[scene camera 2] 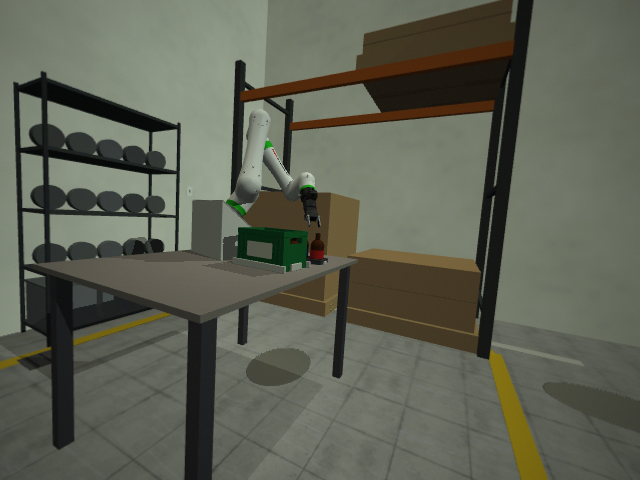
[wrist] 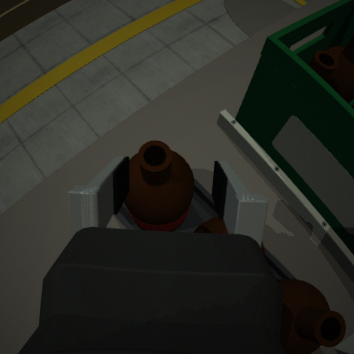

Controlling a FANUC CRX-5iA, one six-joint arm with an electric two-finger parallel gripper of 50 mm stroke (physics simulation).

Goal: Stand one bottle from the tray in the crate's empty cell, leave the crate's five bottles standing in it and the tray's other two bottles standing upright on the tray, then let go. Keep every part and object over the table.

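Frame: origin at the arm's base, x back, y right, z up, level; metres.
Seen in the pictures: gripper, fingertip midpoint: [scene camera 2: 314, 226] [wrist: 170, 175].
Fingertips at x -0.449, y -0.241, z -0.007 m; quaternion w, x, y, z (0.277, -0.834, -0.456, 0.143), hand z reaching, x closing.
A point is followed by its place in that frame.
My gripper [scene camera 2: 314, 223] {x -0.449, y -0.241, z -0.007 m} [wrist: 170, 175] {x -0.449, y -0.241, z -0.007 m} is open and empty, its fingertips a little above a brown bottle with a red label [scene camera 2: 317, 249] {x -0.505, y -0.207, z -0.126 m} [wrist: 159, 192] {x -0.463, y -0.242, z -0.081 m}. This bottle stands upright on the dark tray [scene camera 2: 321, 260] {x -0.531, y -0.213, z -0.181 m} [wrist: 204, 201] {x -0.456, y -0.182, z -0.197 m}. In the wrist view it appears between the fingers, closer to the left one. A second tray bottle [wrist: 212, 227] {x -0.415, y -0.217, z -0.087 m} is mostly hidden by the gripper body. A third bottle [wrist: 302, 305] {x -0.319, y -0.189, z -0.079 m} shows at the lower right. The green crate [scene camera 2: 295, 254] {x -0.543, y 0.006, z -0.132 m} [wrist: 257, 97] {x -0.514, y -0.085, z -0.108 m} stands beside the tray. A crate bottle [wrist: 341, 72] {x -0.487, y 0.025, z -0.085 m} shows inside; its other bottles and the empty cell are hidden or out of view.
Low pale rails [scene camera 2: 258, 265] {x -0.432, y 0.124, z -0.189 m} [wrist: 277, 169] {x -0.440, y -0.082, z -0.173 m} run along the crate's base. The table [scene camera 2: 155, 273] {x -0.288, y 0.489, z -0.203 m} [wrist: 200, 120] {x -0.564, y -0.119, z -0.203 m} ends close beyond the tray, with floor past its edge. A grey box [scene camera 2: 206, 227] {x -0.007, y 0.130, z -0.050 m} stands behind the table near the arm's base. Cardboard boxes [scene camera 2: 413, 279] stand behind.
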